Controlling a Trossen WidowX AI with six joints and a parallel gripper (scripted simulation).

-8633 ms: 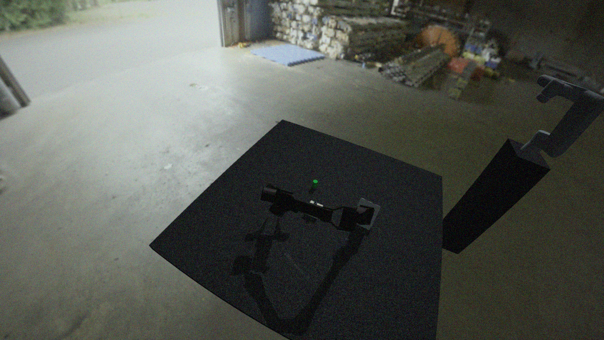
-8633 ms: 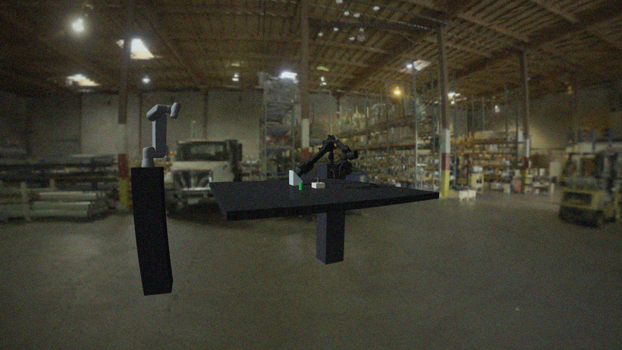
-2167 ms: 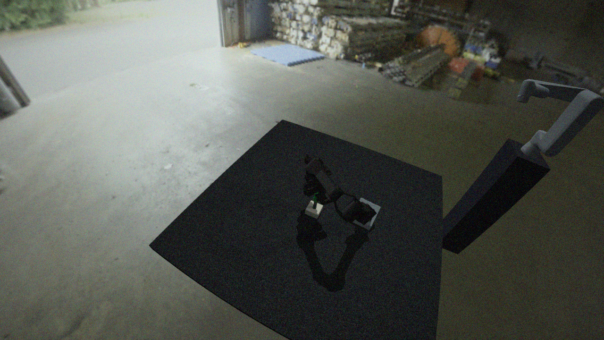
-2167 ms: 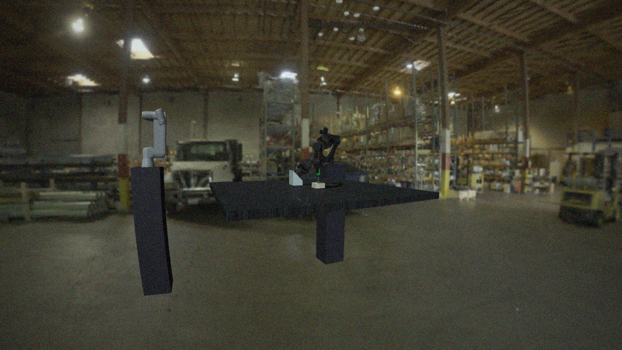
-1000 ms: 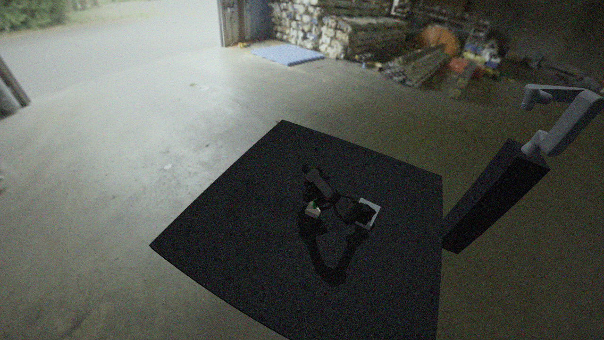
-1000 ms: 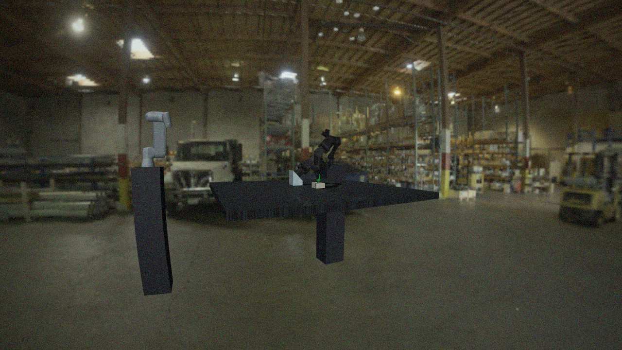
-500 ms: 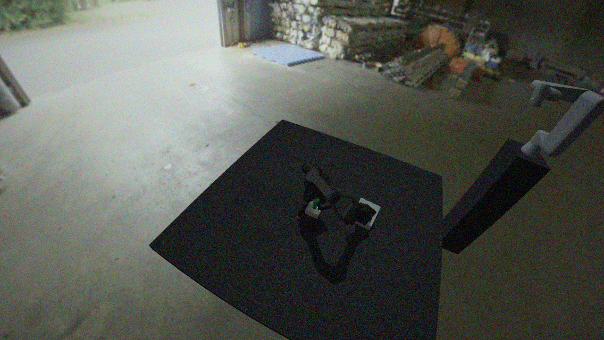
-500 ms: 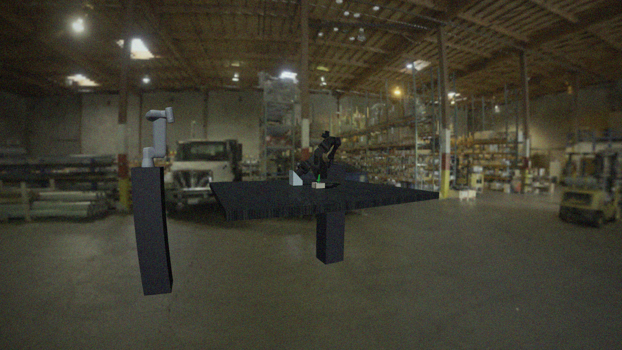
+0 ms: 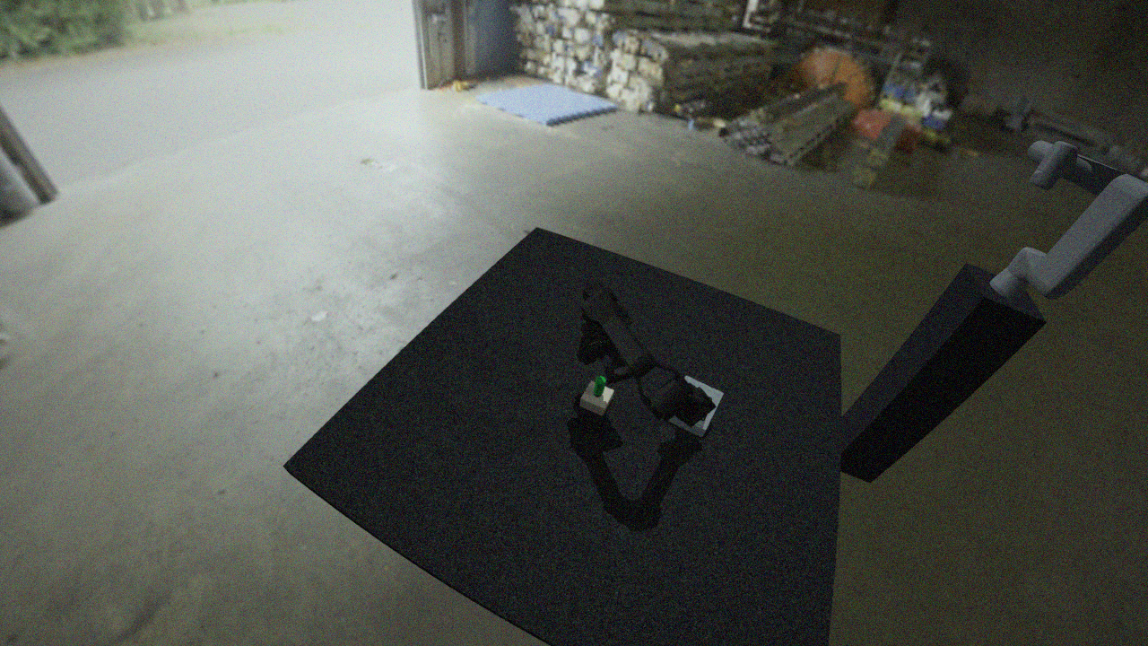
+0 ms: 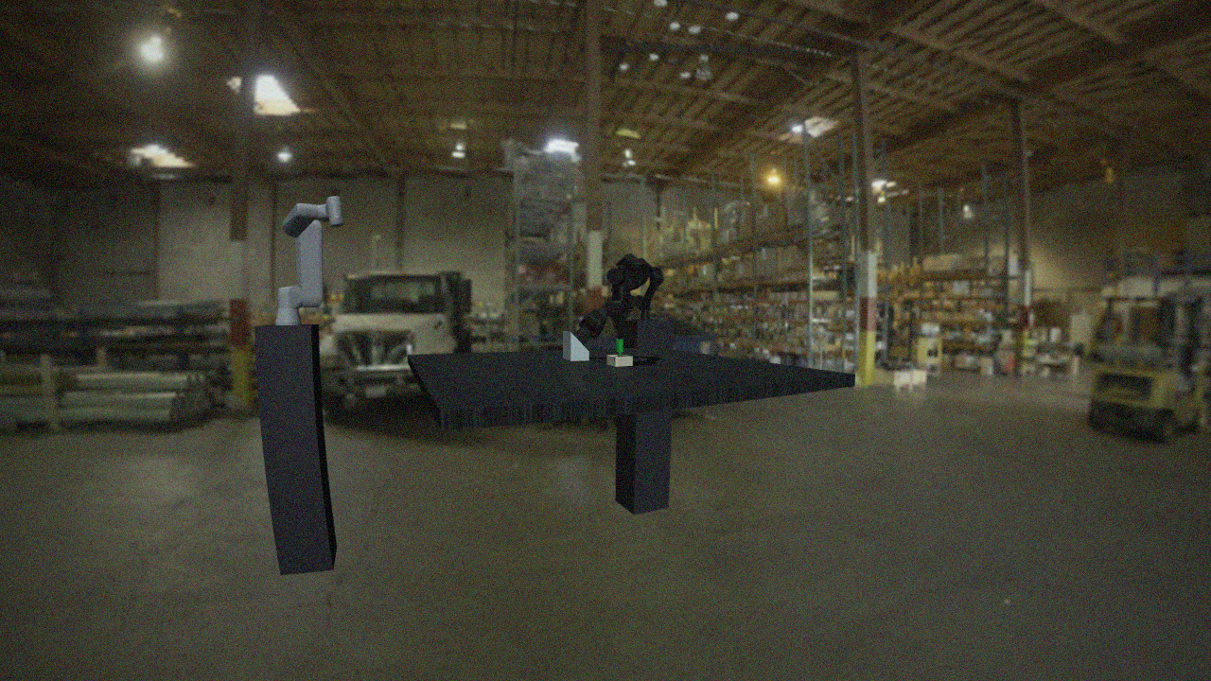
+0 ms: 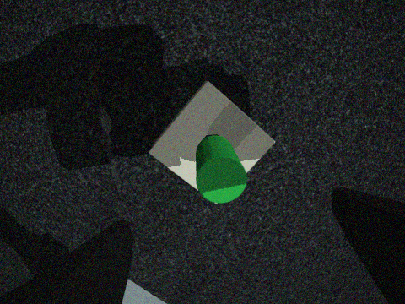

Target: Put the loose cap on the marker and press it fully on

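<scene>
Right now the green marker cap is 6 cm below my gripper tip.
</scene>
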